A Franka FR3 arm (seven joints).
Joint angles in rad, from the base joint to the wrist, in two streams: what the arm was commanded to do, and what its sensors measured. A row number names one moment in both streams.
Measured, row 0: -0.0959, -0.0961, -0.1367, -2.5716, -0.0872, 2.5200, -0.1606
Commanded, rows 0 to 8: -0.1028, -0.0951, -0.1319, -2.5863, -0.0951, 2.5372, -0.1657; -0.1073, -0.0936, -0.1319, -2.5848, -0.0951, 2.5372, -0.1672; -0.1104, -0.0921, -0.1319, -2.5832, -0.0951, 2.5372, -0.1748; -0.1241, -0.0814, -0.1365, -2.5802, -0.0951, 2.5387, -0.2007; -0.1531, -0.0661, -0.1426, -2.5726, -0.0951, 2.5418, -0.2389; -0.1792, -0.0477, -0.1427, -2.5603, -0.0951, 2.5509, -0.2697; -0.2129, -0.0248, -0.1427, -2.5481, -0.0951, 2.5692, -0.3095; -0.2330, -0.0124, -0.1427, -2.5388, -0.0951, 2.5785, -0.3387; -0.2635, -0.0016, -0.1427, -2.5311, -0.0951, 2.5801, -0.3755
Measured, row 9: -0.1749, -0.0817, -0.1408, -2.5584, -0.0957, 2.5382, -0.2658
